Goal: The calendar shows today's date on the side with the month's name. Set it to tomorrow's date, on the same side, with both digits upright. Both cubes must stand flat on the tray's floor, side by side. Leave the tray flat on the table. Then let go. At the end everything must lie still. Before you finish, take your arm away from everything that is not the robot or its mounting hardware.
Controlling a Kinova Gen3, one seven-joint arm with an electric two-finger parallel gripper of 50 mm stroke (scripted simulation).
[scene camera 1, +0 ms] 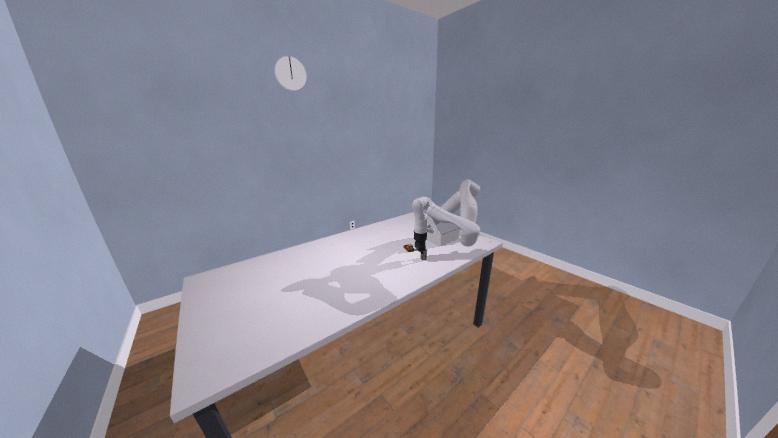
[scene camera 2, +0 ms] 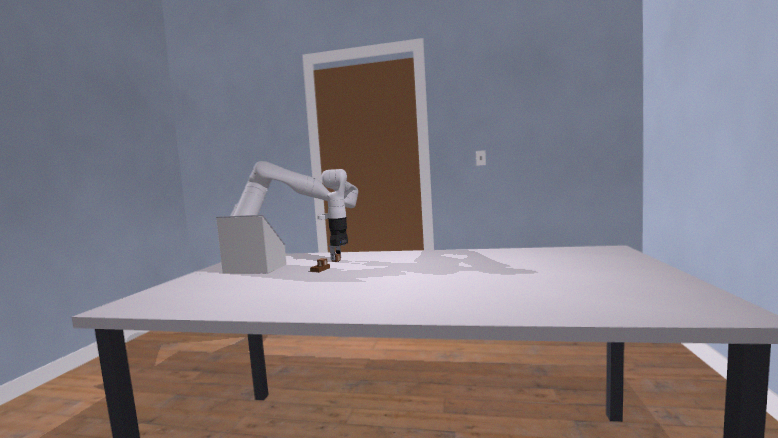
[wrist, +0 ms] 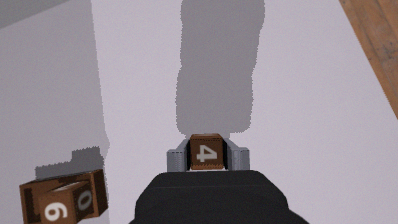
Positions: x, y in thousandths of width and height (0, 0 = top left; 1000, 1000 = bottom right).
Note:
I see my gripper (wrist: 519, 667) and a brown cube (wrist: 519, 672).

